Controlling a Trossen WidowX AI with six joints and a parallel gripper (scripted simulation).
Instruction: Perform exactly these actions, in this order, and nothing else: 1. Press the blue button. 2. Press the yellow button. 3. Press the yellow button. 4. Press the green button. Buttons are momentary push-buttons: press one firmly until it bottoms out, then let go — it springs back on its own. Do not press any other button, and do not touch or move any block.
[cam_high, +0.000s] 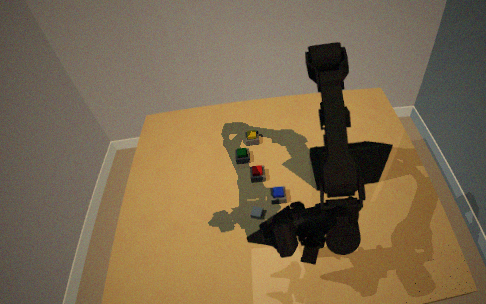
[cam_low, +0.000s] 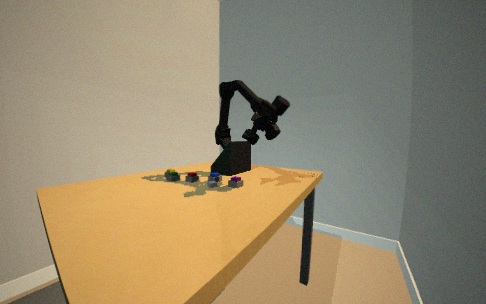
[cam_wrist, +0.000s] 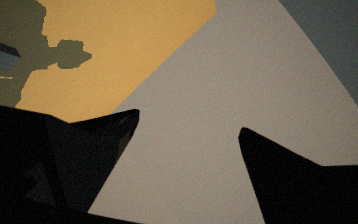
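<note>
The blue button is 23 cm to the right of my gripper tip, 21 cm below it and 3 cm behind it. From my gripper tip the other things lie so: purple button 21 cm below, 10 cm to the right, 4 cm behind; red button 31 cm to the right, 21 cm below, 4 cm ahead; green button 39 cm to the right, 21 cm below, 10 cm ahead.
</note>
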